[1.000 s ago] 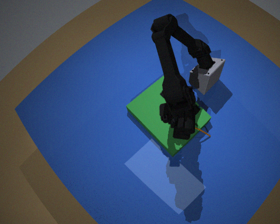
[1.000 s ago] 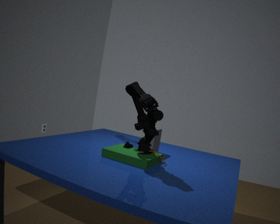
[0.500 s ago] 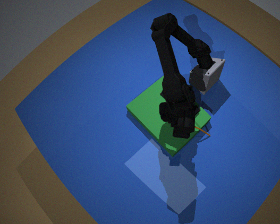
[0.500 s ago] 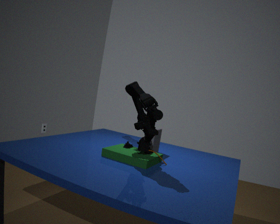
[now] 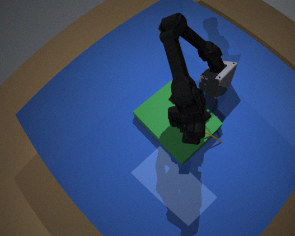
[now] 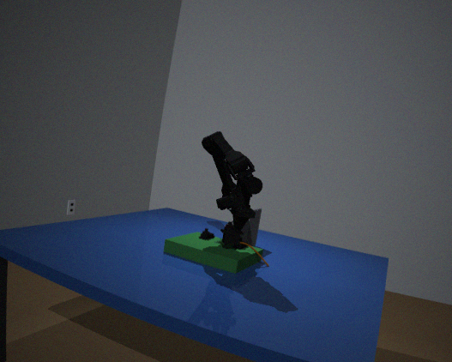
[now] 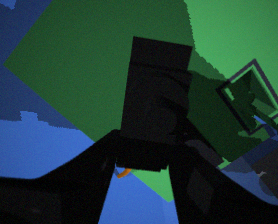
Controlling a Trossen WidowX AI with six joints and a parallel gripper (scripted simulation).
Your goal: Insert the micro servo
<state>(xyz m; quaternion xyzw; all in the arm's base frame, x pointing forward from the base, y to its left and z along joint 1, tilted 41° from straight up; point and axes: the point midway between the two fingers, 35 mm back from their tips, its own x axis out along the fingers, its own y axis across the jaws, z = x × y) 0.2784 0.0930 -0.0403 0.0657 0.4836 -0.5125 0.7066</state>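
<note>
The green deck lies 100 mm below my gripper tip, 80 mm to the right of it and 30 mm ahead of it.
</note>
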